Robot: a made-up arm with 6 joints.
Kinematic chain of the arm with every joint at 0, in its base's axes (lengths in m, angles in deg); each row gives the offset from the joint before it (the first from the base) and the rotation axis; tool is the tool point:
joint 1: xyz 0 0 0.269 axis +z
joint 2: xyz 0 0 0 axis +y
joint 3: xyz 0 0 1.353 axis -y
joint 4: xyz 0 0 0 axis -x
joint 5: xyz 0.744 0 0 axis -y
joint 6: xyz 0 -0.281 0 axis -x
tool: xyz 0 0 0
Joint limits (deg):
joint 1: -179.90..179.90
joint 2: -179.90..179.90
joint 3: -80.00..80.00
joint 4: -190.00..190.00
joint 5: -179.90..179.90
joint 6: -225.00..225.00
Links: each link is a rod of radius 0.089 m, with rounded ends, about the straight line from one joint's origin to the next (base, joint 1, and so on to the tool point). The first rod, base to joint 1, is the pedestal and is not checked.
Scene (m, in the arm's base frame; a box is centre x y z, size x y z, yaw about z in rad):
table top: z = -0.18
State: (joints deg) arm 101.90 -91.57 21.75 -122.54 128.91 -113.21
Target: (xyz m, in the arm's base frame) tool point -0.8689 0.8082 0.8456
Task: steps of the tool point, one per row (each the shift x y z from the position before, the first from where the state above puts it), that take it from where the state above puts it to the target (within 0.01 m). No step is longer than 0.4 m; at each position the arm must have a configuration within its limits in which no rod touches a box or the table.
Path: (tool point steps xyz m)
1: 0.0142 0.2498 0.3074
2: -0.0320 0.3052 0.2312
3: -0.0787 0.3344 0.1441
4: -0.1211 0.3368 0.0517
5: -0.1539 0.3146 -0.0392
6: -0.1731 0.2712 -0.1232
7: -0.1762 0.2119 -0.1952
8: -0.1623 0.1431 -0.2514
9: -0.1327 0.0711 -0.2887

